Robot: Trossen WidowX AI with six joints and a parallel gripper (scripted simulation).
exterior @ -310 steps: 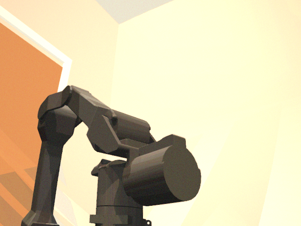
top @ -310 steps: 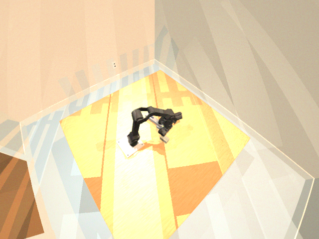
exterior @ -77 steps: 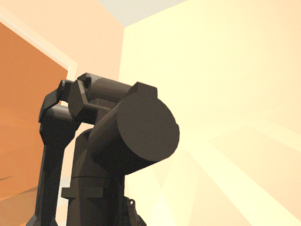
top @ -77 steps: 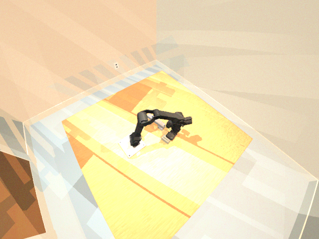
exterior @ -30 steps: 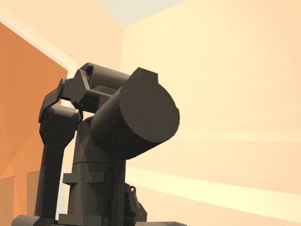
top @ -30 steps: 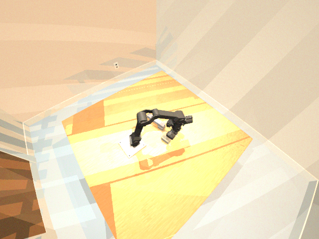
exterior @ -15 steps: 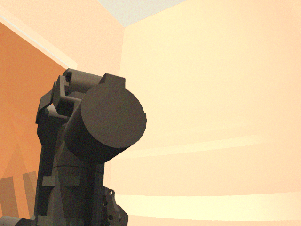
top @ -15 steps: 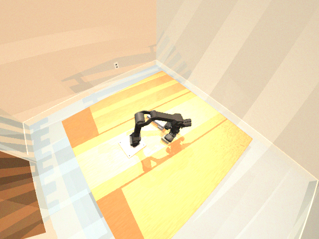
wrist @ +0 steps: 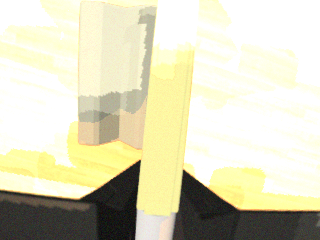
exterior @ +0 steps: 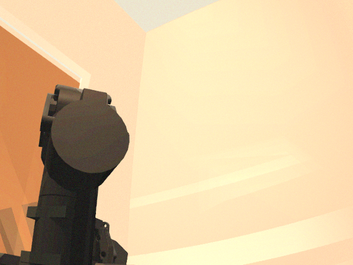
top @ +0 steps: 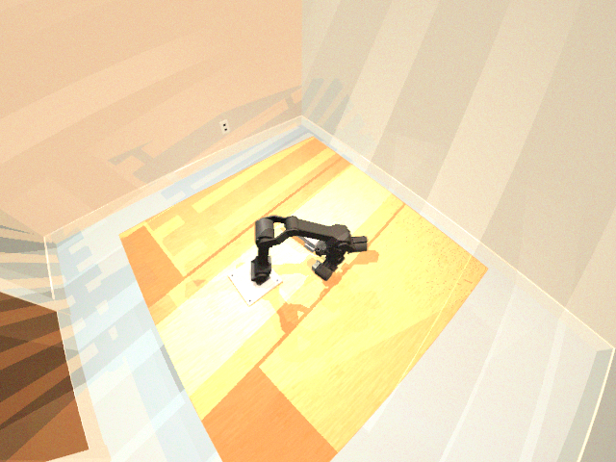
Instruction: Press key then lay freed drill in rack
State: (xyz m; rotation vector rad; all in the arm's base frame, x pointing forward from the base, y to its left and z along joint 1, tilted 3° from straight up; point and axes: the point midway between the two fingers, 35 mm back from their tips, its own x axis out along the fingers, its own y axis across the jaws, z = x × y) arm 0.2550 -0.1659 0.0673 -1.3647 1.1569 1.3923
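Right now the drill is 4 cm to the left of my gripper tip, 3 cm above it and 1 cm behind it. Also, from my gripper tip: key (25 cm to the left); grey block (3 cm to the left, 3 cm below, 3 cm behind).
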